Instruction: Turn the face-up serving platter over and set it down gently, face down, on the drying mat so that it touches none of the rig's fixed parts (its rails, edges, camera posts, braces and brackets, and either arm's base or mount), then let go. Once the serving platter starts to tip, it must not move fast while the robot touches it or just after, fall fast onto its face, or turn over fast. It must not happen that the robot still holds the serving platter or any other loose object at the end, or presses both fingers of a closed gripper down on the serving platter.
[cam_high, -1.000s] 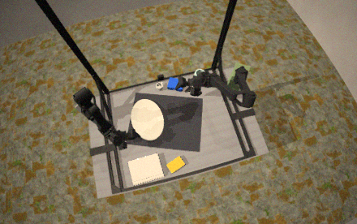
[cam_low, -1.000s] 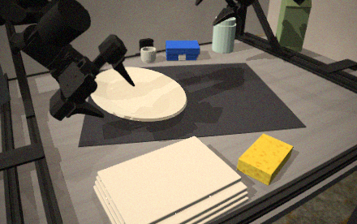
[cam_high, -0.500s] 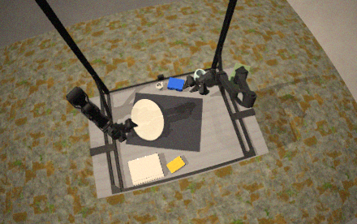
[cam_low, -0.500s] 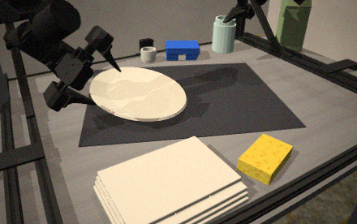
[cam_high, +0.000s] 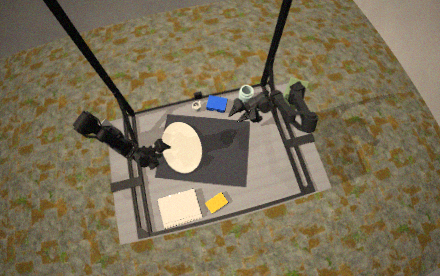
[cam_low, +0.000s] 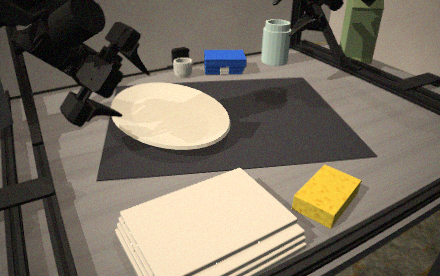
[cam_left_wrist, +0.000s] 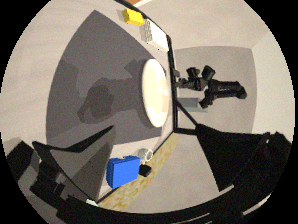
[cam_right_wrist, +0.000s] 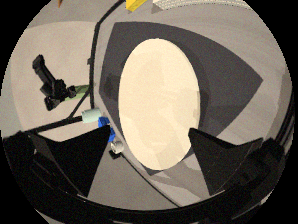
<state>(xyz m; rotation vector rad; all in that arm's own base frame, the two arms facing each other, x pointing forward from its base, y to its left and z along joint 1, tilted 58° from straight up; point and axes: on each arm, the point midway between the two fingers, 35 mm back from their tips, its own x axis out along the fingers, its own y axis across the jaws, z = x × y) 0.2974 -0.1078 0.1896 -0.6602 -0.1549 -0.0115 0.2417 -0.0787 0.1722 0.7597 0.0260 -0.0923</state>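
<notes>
Now: left hand 33 cm to the left of the cream oval serving platter, 19 cm above it and 3 cm short of it. From my left hand the other things lie so: pale green jar 18 cm behind, 14 cm below, 11 cm to the left; blue box 19 cm behind, 18 cm below, 7 cm to the right; dark drying mat 21 cm to the right, 20 cm below, 6 cm ahead.
Right now the cream oval serving platter is 110 mm below my right hand, 100 mm to the left of it and 40 mm behind it. Also, from my right hand: blue box 360 mm to the left, 250 mm behind, 90 mm below; small cup 270 mm behind, 250 mm to the left, 100 mm below; dark drying mat 220 mm to the left, 120 mm below.
</notes>
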